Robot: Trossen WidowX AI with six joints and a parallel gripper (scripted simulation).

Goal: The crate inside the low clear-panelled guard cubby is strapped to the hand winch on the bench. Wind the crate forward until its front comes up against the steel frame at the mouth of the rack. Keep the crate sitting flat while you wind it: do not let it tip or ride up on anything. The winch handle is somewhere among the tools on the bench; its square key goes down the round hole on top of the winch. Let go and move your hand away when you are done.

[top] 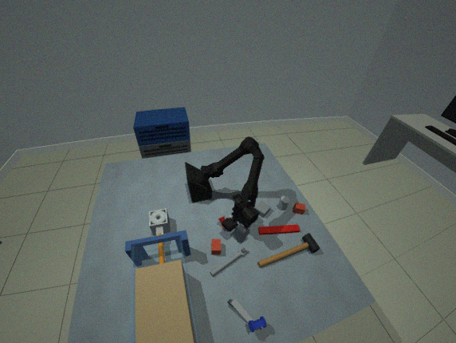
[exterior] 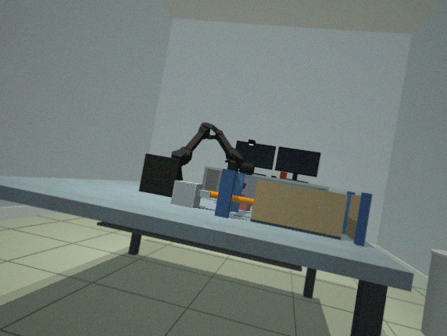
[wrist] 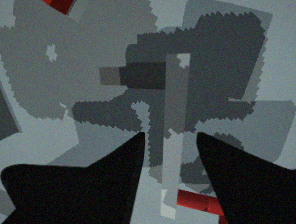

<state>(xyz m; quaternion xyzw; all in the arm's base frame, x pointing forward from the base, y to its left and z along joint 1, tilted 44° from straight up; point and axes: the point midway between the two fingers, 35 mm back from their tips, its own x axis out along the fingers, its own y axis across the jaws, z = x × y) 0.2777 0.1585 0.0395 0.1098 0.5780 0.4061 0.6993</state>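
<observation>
My gripper tip is 60 mm to the left of the red knob, 30 mm past it and 20 mm below it. From my gripper tip the other things lie so: grey cube: 180 mm to the left, 60 mm behind, 10 mm above; then red bar: 220 mm to the left, 100 mm ahead; then red-knobbed winch handle: 20 mm to the right, 10 mm behind, 10 mm above.
</observation>
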